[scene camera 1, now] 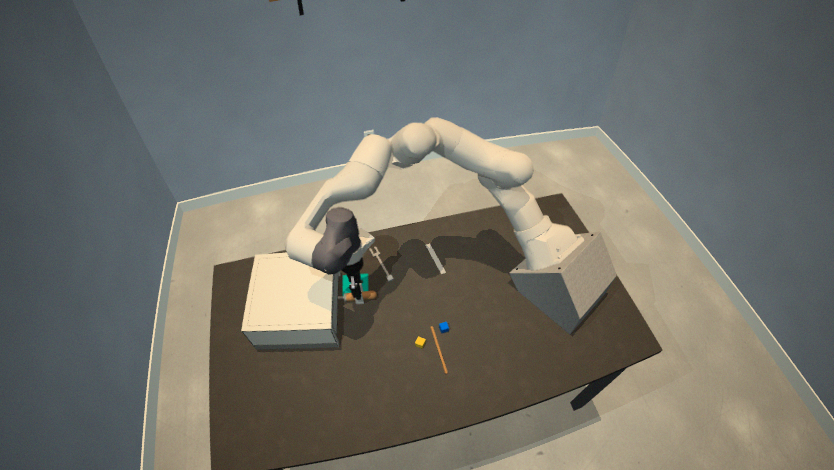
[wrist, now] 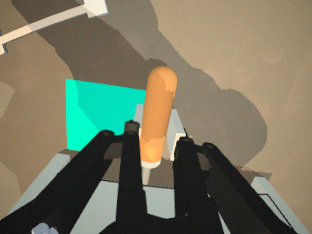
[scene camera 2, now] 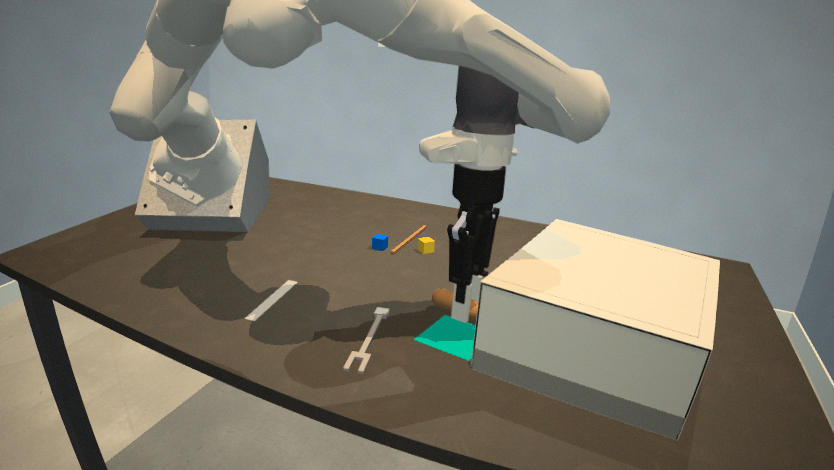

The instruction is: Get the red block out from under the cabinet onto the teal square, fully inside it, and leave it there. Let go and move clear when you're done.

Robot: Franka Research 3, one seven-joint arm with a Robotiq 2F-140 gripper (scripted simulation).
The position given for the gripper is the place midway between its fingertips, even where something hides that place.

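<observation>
The gripper point(scene camera 2: 465, 314) can be seen from the wrist as well point(wrist: 154, 117). With it in the scene are a forked tool point(scene camera 2: 381, 313), a hook tool point(wrist: 162, 81) and a teal square point(wrist: 90, 107).
</observation>
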